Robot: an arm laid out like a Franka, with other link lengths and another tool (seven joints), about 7 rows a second.
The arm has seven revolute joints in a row. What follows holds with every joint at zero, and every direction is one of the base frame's.
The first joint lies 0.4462 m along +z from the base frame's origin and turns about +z.
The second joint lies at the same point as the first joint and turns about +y.
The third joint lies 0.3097 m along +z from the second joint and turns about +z.
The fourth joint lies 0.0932 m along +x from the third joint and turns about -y.
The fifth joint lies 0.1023 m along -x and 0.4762 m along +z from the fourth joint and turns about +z.
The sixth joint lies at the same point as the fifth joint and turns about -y.
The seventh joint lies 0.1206 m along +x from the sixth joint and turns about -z.
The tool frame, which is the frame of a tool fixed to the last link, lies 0.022 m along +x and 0.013 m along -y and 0.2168 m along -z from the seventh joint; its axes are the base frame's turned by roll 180, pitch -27.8 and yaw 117.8 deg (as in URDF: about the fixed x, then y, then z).
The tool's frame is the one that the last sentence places.
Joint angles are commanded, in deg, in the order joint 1, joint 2, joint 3, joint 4, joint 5, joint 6, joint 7. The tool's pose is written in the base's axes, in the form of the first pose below.
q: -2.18 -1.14 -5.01 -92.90 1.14 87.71 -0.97
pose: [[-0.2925 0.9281 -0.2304], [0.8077 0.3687 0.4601], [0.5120 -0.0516 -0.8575]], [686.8 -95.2 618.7]
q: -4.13 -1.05 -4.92 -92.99 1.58 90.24 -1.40
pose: [[-0.2923 0.9388 -0.1821], [0.8144 0.3442 0.4672], [0.5013 -0.0117 -0.8652]], [693.5 -117.3 622.4]
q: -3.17 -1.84 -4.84 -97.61 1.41 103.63 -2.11
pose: [[-0.3885 0.9202 -0.0476], [0.8189 0.3685 0.4400], [0.4225 0.1319 -0.8967]], [730.3 -111.1 617.1]
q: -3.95 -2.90 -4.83 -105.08 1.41 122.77 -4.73
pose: [[-0.4853 0.8629 0.1412], [0.8247 0.3981 0.4018], [0.2905 0.3114 -0.9048]], [764.6 -127.4 606.9]
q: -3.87 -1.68 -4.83 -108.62 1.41 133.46 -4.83
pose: [[-0.5099 0.8279 0.2335], [0.8306 0.4033 0.3840], [0.2238 0.3898 -0.8933]], [784.0 -130.1 587.4]
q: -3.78 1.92 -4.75 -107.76 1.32 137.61 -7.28
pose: [[-0.5471 0.8026 0.2376], [0.8158 0.4477 0.3662], [0.1876 0.3942 -0.8997]], [804.8 -129.6 564.4]
